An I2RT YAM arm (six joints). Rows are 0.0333 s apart.
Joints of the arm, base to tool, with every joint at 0 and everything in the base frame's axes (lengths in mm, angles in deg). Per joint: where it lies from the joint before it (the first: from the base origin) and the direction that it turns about. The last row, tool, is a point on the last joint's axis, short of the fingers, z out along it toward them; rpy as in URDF.
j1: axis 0 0 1 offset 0 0 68
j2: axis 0 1 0 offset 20 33.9 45.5
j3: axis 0 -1 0 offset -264 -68.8 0
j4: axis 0 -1 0 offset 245 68.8 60
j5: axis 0 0 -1 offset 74 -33.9 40.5
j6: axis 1 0 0 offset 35.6 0 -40.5
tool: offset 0 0 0 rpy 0 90 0
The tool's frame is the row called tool.
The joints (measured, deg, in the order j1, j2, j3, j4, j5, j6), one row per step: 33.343 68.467 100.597 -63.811 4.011 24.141; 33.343 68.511 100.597 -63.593 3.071 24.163; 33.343 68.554 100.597 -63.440 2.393 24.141; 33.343 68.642 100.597 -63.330 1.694 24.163; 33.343 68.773 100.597 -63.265 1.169 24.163; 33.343 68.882 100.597 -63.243 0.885 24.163; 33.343 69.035 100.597 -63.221 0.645 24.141; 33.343 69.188 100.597 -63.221 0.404 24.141
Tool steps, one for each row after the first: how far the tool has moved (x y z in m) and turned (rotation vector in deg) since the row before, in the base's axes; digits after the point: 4 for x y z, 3 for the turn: 0.0001 0.0008 0.0002 0.523 0.134 0.789; 0.0001 0.0006 0.0001 0.340 0.093 0.590; 0.0003 0.0007 -0.0001 0.332 0.191 0.585; 0.0006 0.0008 -0.0003 0.192 0.206 0.448; 0.0005 0.0005 -0.0003 0.076 0.154 0.242; 0.0008 0.0007 -0.0004 0.017 0.168 0.216; 0.0007 0.0007 -0.0005 0.022 0.197 0.205
